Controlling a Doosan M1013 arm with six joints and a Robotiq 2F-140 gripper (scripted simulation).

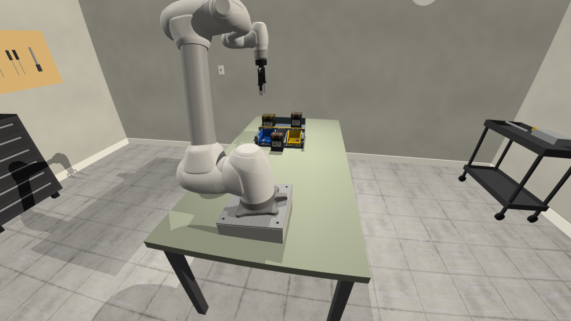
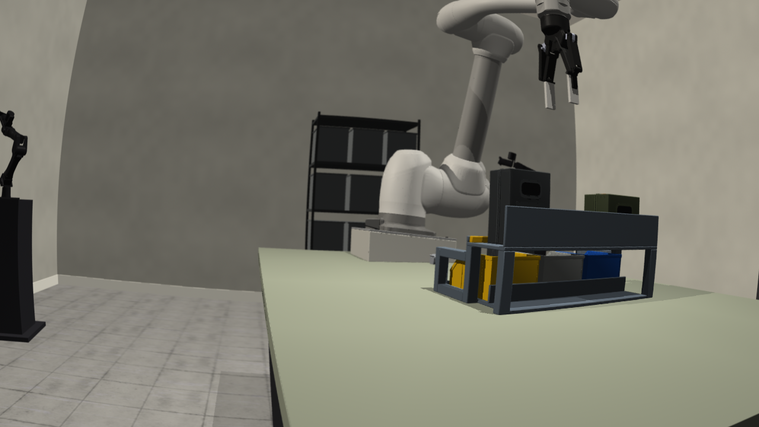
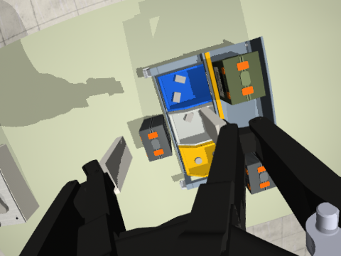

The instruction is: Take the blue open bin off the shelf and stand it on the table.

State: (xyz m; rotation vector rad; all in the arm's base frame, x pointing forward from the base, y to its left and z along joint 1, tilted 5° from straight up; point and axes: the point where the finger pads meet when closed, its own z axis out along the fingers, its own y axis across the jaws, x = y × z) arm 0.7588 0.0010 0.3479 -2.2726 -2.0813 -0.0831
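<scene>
Now: the blue open bin 80 mm ahead of my hand, 10 mm to the right of it and 390 mm below it. The rest, counted from my hand: yellow bin (50 mm ahead, 230 mm to the right, 390 mm below); then grey bin (60 mm ahead, 120 mm to the right, 390 mm below).
</scene>
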